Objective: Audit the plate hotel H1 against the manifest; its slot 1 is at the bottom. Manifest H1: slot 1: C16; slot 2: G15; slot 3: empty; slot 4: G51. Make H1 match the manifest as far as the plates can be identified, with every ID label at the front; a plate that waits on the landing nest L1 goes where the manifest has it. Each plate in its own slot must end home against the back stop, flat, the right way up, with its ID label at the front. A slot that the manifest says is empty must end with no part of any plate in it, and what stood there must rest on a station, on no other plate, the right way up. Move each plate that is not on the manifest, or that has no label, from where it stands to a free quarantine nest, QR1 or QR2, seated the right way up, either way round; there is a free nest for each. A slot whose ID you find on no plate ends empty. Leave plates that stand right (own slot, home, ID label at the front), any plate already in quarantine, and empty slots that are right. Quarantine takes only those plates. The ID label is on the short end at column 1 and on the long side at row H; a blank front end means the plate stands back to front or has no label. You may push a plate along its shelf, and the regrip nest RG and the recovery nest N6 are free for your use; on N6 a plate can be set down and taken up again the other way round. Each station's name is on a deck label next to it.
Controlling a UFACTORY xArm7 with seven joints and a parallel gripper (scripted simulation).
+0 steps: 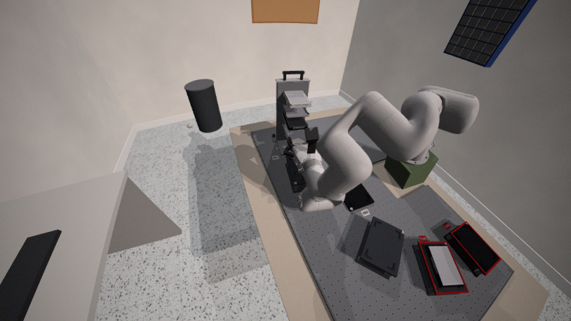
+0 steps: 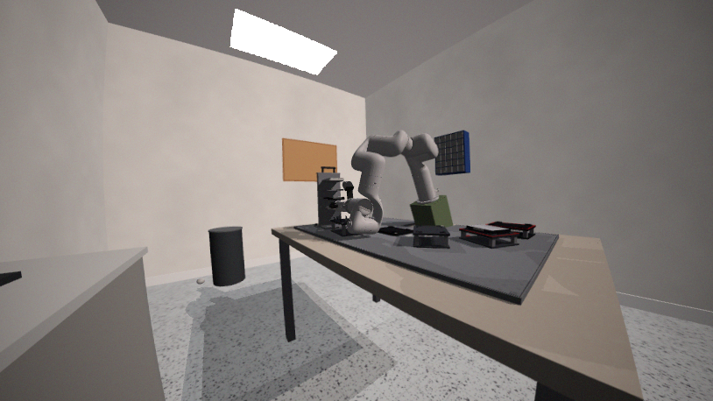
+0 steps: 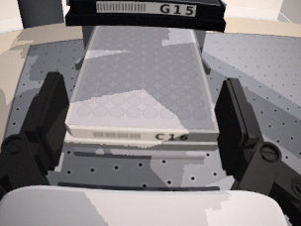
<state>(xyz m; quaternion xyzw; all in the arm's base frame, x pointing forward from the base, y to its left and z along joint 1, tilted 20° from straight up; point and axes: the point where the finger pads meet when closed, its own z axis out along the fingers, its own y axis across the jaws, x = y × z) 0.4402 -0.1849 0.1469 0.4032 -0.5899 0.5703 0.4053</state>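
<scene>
Now: hand 10 cm to the left of the dark plate and 4 cm below it. From my hand the other things lie so: red-framed nest: 53 cm behind, 58 cm to the left, 10 cm below; then RG label: 19 cm to the left, 13 cm below; then H1 deck label: 10 cm ahead, 5 cm to the right, 13 cm below.
</scene>
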